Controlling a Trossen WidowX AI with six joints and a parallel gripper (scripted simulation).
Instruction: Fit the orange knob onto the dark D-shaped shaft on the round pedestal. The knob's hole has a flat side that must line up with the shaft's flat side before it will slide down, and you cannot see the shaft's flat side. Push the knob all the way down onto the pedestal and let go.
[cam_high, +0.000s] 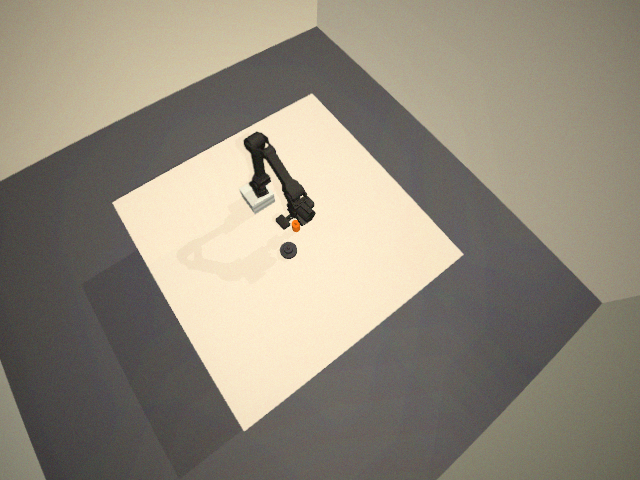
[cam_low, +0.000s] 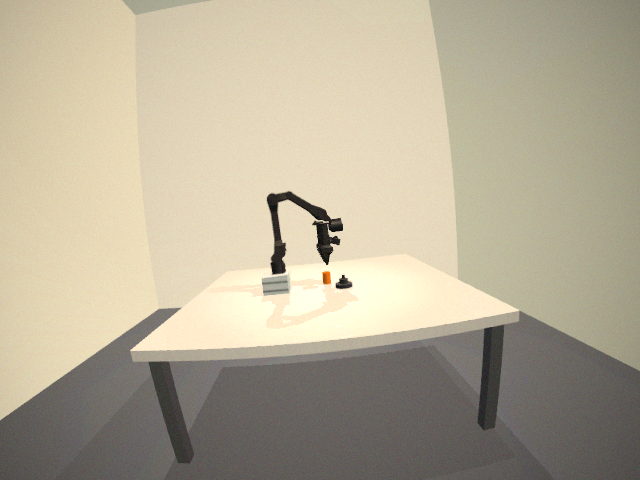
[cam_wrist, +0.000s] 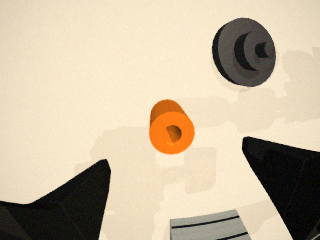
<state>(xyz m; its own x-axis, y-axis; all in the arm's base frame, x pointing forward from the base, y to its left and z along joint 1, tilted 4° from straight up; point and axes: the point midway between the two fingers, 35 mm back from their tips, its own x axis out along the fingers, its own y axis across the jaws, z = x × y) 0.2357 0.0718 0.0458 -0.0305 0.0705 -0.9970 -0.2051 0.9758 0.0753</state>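
Right now the orange knob is 7 cm below my gripper tip. Round my gripper tip: round pedestal: 8 cm ahead, 9 cm to the right, 7 cm below.
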